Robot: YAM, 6 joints.
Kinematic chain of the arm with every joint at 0, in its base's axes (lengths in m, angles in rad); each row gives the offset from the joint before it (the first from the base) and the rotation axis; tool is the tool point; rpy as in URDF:
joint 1: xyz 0 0 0.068 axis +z
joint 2: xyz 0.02 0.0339 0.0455 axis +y
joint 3: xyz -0.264 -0.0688 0 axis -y
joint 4: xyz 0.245 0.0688 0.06 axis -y
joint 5: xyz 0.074 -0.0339 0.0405 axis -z
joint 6: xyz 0.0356 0 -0.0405 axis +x
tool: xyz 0 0 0 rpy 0 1.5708 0
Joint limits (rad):
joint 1: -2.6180..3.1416
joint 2: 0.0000..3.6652
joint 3: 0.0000..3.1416
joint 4: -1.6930..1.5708
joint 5: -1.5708..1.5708
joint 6: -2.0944..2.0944
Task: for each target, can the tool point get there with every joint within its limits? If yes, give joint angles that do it. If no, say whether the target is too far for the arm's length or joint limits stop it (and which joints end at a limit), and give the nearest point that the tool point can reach.
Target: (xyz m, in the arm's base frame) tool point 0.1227 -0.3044 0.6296
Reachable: yes | joints -1.1141 2.0501 2.6174 0.8919 0.7444 0.4157
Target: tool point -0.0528 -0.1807 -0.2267
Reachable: yes | joints -1.8119 3.1183 0.9771 0.4405 0.2304 -1.2292
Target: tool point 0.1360 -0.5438 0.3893
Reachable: yes | joints -1.3338 2.7371 2.8176 0.9261 -0.1279 -1.1005
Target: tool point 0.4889 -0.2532 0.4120
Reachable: yes | joints -0.5012 2.4249 2.6571 -0.1362 -0.3693 0.5494
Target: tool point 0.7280 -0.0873 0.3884
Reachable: no: too far | nearest point 0.5997 -0.0719 0.3386 | short by 0.139 m
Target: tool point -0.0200 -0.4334 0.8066
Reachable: no: too far | nearest point -0.0157 -0.3405 0.6508 | short by 0.181 m
